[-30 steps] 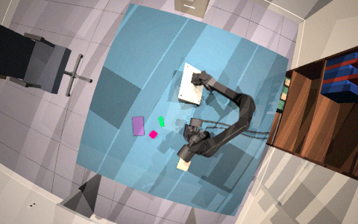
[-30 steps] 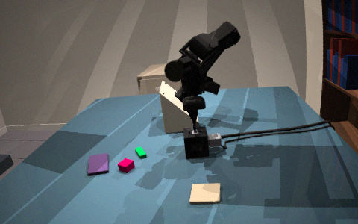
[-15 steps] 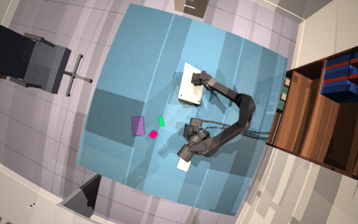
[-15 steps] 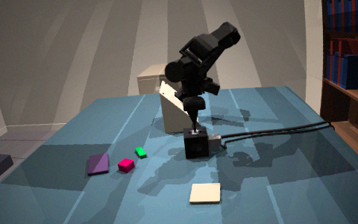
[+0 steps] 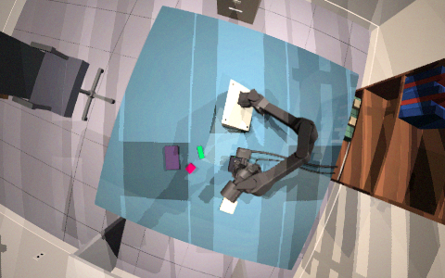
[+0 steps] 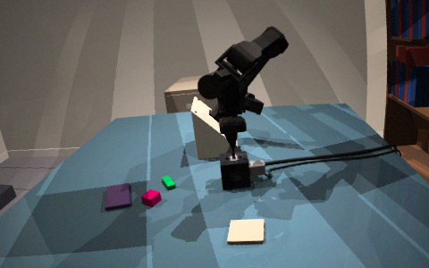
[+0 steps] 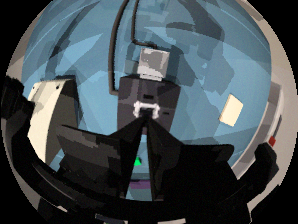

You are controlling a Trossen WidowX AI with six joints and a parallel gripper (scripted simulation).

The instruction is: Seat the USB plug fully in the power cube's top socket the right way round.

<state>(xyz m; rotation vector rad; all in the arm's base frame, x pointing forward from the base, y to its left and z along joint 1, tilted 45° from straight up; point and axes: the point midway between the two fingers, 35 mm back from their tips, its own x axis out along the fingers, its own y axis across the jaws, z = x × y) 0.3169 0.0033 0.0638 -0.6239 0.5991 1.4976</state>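
Right now my gripper tip is 2 cm above the USB plug. The rest, counted from my gripper tip: green block: 2 cm behind, 20 cm to the right, 10 cm below; cream tile: 24 cm ahead, 1 cm to the left, 10 cm below; socket: 4 cm below.
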